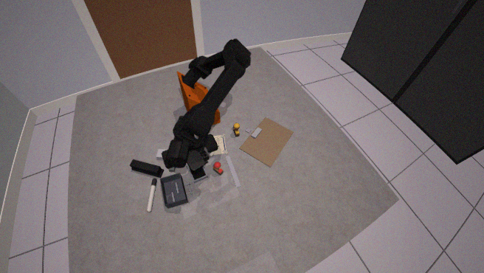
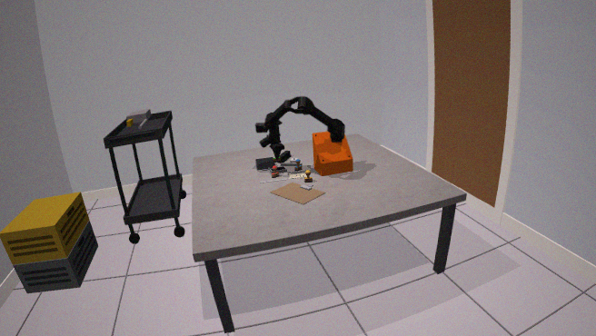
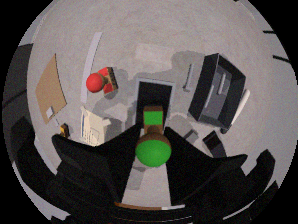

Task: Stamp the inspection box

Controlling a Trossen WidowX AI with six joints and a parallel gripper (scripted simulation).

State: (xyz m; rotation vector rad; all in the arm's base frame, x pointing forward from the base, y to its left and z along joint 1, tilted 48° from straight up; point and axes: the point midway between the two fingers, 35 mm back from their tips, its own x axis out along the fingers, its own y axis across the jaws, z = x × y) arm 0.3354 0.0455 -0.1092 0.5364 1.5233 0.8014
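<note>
My gripper tip is now 80 mm above the dark ink pad. From my gripper tip the other things lie so: green-knobbed stamp right at my gripper tip; then blue stamp 120 mm behind, 60 mm below, 20 mm to the left; then red-knobbed stamp 80 mm to the left, 60 mm below, 20 mm ahead.
</note>
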